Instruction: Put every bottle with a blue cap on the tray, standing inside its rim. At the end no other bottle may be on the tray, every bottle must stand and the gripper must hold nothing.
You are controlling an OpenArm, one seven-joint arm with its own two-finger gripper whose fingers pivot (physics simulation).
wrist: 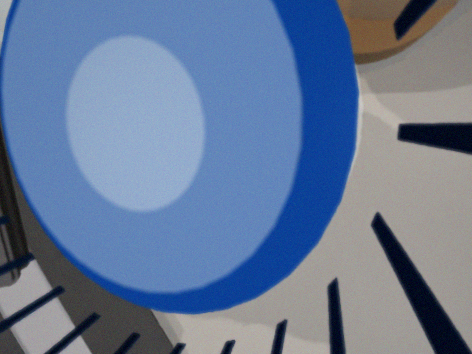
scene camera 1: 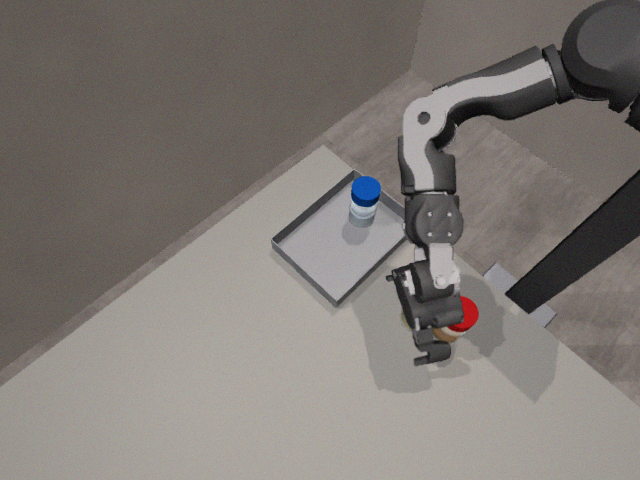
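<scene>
A blue-capped bottle [scene camera 1: 364,193] stands inside the rim of the grey tray [scene camera 1: 305,274] [wrist: 75,290], near its back corner. My open gripper [scene camera 1: 405,318] is low over the second blue-capped bottle [scene camera 1: 406,318] [wrist: 150,125], outside the tray. In the scene view the gripper hides this bottle's cap and a strip of its pale body shows; in the wrist view the cap is very close and fills much of the picture. Part of one finger [wrist: 11,240] shows at the wrist view's left edge. Whether the fingers touch the bottle is hidden.
A red-capped bottle [scene camera 1: 465,313] [wrist: 372,32] with brownish contents stands close beside the second blue-capped bottle, partly behind the gripper. The yellow-capped bottle does not show. The table's edge runs behind the tray and the bottles. Dark spikes ring the cap in the wrist view.
</scene>
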